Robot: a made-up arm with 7 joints. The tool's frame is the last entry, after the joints. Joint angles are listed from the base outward. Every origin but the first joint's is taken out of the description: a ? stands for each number. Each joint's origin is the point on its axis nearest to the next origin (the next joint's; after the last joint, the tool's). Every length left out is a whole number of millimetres.
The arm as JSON. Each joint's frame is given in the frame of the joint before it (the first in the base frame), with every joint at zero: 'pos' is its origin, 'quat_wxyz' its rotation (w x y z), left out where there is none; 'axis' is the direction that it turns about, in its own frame. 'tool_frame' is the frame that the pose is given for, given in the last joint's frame.
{
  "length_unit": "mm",
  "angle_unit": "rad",
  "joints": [
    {
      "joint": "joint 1",
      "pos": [
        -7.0,
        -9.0,
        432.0
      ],
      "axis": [
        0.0,
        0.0,
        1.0
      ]
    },
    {
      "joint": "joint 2",
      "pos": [
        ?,
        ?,
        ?
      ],
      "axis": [
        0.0,
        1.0,
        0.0
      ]
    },
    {
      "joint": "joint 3",
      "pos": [
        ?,
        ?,
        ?
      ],
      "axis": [
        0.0,
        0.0,
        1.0
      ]
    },
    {
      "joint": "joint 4",
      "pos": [
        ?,
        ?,
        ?
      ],
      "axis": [
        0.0,
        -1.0,
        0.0
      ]
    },
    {
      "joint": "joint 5",
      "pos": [
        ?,
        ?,
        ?
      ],
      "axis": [
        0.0,
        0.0,
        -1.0
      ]
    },
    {
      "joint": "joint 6",
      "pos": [
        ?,
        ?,
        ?
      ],
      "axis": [
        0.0,
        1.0,
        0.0
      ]
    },
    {
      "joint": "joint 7",
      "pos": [
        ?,
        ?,
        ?
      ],
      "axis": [
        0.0,
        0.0,
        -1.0
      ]
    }
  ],
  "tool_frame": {
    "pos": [
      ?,
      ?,
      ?
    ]
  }
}
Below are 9 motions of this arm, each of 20 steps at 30 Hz.
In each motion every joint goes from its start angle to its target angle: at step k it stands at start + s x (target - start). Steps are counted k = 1, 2, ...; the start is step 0. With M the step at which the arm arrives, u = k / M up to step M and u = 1 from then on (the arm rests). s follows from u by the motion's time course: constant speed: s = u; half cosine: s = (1 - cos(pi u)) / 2; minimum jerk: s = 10 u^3 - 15 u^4 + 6 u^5.
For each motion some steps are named. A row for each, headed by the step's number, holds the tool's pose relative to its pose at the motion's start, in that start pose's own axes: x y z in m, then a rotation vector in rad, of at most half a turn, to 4 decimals.
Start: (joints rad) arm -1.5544 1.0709 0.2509 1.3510 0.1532 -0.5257 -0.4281
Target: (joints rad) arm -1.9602 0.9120 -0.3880 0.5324 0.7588 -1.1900 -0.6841
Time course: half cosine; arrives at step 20
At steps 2, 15, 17, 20:
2: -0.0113 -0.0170 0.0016 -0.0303 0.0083 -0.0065
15: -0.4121 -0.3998 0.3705 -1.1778 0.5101 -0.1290
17: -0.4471 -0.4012 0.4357 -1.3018 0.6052 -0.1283
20: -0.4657 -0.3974 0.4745 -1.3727 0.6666 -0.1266

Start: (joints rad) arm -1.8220 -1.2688 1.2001 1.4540 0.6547 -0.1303 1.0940
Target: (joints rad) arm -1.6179 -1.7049 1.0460 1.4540 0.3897 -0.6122 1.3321
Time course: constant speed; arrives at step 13
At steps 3, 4, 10, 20:
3: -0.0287 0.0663 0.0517 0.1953 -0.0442 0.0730
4: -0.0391 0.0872 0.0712 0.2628 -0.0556 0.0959
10: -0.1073 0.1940 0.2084 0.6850 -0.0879 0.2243
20: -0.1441 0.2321 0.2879 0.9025 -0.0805 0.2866

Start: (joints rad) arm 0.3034 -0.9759 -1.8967 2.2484 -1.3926 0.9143 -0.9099
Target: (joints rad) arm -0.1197 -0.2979 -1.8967 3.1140 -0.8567 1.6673 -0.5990
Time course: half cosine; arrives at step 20
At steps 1, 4, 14, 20:
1: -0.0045 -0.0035 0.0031 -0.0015 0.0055 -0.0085
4: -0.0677 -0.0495 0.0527 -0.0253 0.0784 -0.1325
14: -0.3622 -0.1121 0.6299 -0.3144 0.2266 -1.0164
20: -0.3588 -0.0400 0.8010 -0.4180 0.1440 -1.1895

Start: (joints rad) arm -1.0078 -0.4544 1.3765 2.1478 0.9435 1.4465 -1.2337
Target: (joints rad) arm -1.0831 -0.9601 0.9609 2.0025 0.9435 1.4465 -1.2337
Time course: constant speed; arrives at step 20
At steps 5, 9, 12, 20:
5: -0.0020 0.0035 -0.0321 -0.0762 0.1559 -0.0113
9: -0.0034 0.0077 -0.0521 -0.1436 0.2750 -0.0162
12: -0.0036 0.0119 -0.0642 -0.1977 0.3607 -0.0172
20: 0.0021 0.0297 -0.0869 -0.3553 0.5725 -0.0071

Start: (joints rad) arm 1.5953 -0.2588 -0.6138 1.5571 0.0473 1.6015 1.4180
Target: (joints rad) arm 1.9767 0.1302 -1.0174 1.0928 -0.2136 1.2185 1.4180
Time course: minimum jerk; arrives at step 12
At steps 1, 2, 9, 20:
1: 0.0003 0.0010 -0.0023 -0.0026 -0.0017 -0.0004
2: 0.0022 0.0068 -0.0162 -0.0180 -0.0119 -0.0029
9: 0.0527 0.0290 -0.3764 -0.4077 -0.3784 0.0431
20: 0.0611 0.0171 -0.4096 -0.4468 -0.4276 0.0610

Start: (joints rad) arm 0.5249 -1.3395 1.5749 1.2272 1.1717 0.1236 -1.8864
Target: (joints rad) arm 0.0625 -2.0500 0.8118 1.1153 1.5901 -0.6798 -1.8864
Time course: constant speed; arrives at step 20
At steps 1, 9, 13, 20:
1: -0.0290 -0.0118 -0.0045 -0.0605 0.0672 -0.0065
9: -0.2024 -0.1050 0.0461 -0.5929 0.5449 0.0347
13: -0.2351 -0.1413 0.1085 -0.8855 0.7273 0.1057
20: -0.2050 -0.1649 0.2261 -1.4264 0.9198 0.2720

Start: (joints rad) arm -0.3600 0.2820 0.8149 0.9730 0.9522 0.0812 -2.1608
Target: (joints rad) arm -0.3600 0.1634 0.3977 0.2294 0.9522 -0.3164 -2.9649
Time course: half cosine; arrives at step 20
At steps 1, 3, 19, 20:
1: -0.0027 0.0016 -0.0004 0.0009 0.0050 0.0036
3: -0.0240 0.0141 -0.0032 0.0087 0.0439 0.0315
19: -0.3481 0.3210 0.0988 0.4666 0.6107 0.5337
20: -0.3493 0.3233 0.1002 0.4712 0.6127 0.5366

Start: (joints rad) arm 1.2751 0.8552 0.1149 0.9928 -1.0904 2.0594 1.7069
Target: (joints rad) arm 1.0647 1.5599 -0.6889 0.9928 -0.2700 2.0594 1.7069
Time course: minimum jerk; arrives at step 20
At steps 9, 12, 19, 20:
9: -0.1049 0.1154 -0.1742 -0.4646 0.4234 0.3301
12: -0.1885 0.1392 -0.2865 -0.8133 0.6823 0.4590
19: -0.2758 0.1235 -0.4018 -1.2311 0.9356 0.4888
20: -0.2760 0.1234 -0.4022 -1.2326 0.9364 0.4886

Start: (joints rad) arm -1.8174 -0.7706 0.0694 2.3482 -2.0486 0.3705 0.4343
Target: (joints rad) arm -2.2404 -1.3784 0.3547 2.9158 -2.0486 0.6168 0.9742
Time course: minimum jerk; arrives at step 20
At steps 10, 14, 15, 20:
10: 0.0943 -0.4069 0.2019 -0.6060 -0.1254 -0.3960
14: 0.1538 -0.5836 0.4630 -0.9370 -0.3695 -0.7041
15: 0.1610 -0.6041 0.5155 -0.9853 -0.4248 -0.7617
20: 0.1699 -0.6319 0.6093 -1.0605 -0.5287 -0.8639

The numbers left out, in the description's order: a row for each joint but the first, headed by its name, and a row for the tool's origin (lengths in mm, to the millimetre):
joint 2: -14.0 22.0 0.0
joint 3: -3.0 0.0 297.0
joint 4: 69.0 -8.0 0.0
joint 5: 137.0 0.0 -486.0
joint 6: 29.0 23.0 0.0
joint 7: 53.0 0.0 -123.0
tool: 4.0 4.0 0.0

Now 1 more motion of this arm.
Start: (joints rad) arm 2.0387 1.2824 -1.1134 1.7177 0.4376 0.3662 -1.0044
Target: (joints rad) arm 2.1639 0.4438 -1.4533 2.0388 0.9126 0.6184 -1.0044
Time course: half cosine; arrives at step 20
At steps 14, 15, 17, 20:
14: -0.2320 -0.3968 0.4228 -0.1746 -0.6076 -0.7836
15: -0.2672 -0.4129 0.4495 -0.1827 -0.6585 -0.8365
17: -0.3248 -0.4334 0.4875 -0.1945 -0.7378 -0.9161
20: -0.3606 -0.4429 0.5083 -0.2013 -0.7852 -0.9622

